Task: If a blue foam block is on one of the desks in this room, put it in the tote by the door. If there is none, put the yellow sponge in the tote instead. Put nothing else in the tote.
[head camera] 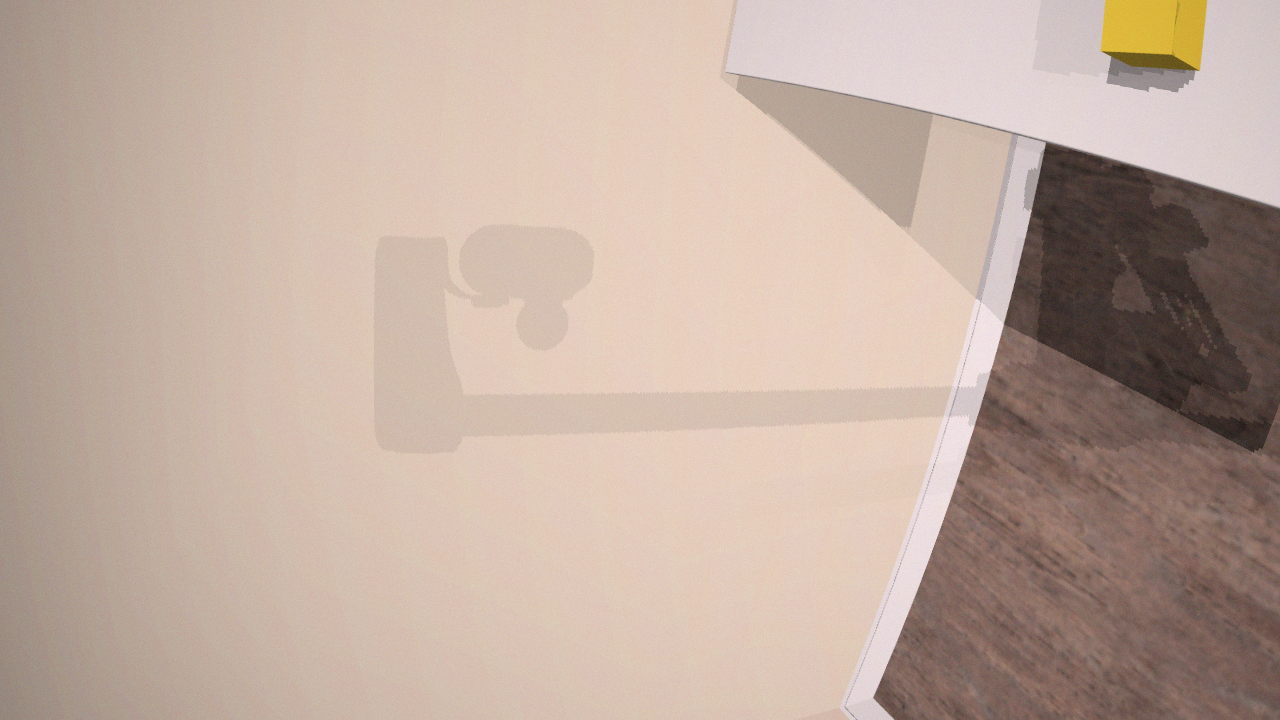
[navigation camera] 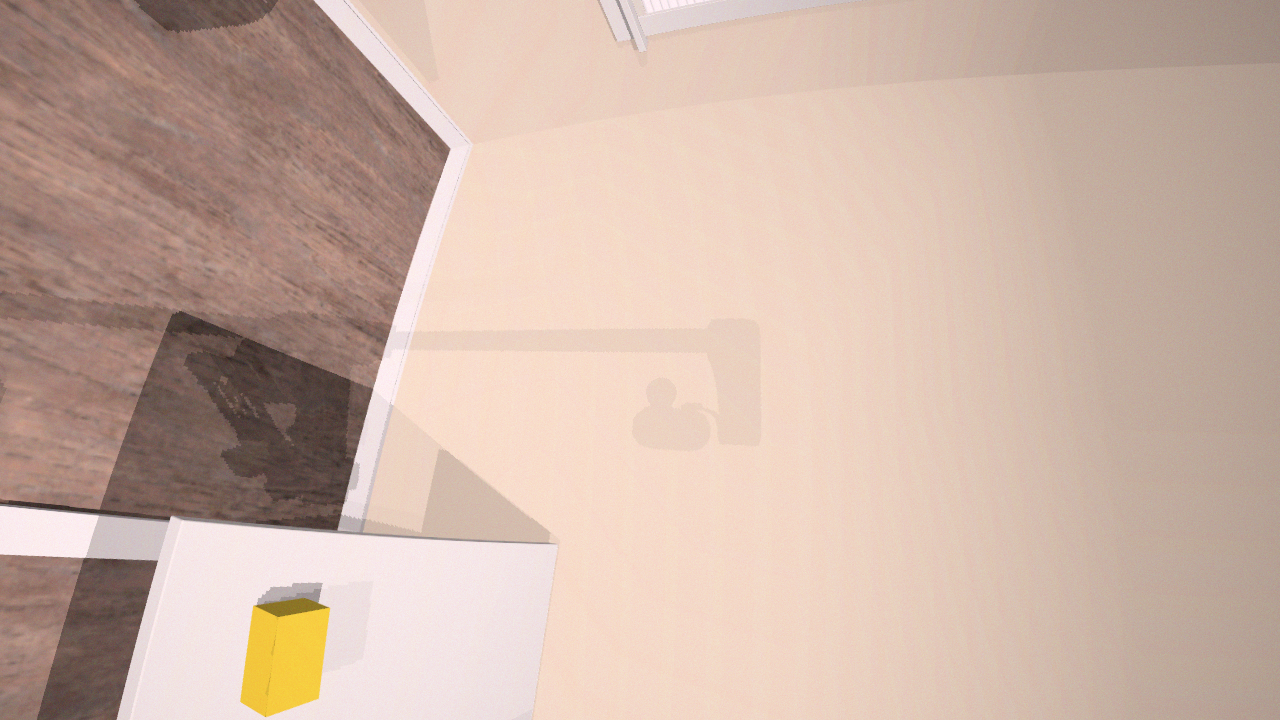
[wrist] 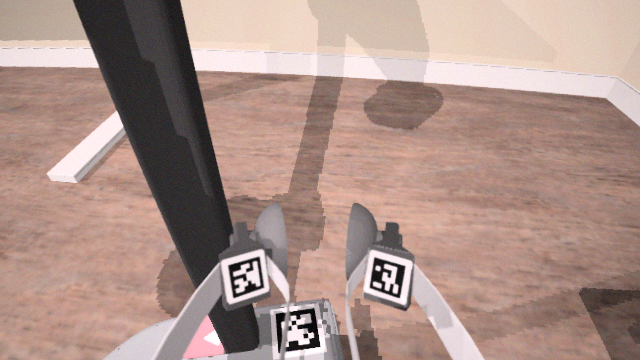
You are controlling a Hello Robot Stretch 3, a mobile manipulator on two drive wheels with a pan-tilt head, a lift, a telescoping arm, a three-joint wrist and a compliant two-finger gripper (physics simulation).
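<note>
A yellow block-shaped sponge [head camera: 1141, 28] [navigation camera: 295, 658] stands on a white desk [head camera: 895, 53] [navigation camera: 447, 617], near the desk's end. It is at the top right of the head view and the bottom left of the navigation view. My gripper [wrist: 315, 228] is open and empty in the wrist view, above the wooden floor and away from the sponge. A blue foam block and the tote do not show in these views.
A beige wall [head camera: 626, 537] [navigation camera: 850, 358] with a white baseboard [head camera: 939, 447] [navigation camera: 416, 304] [wrist: 450, 75] runs beside the desk. A white desk foot [wrist: 87, 147] lies on the floor left of the black mast [wrist: 170, 150]. A window frame [navigation camera: 760, 16] shows at the top of the navigation view.
</note>
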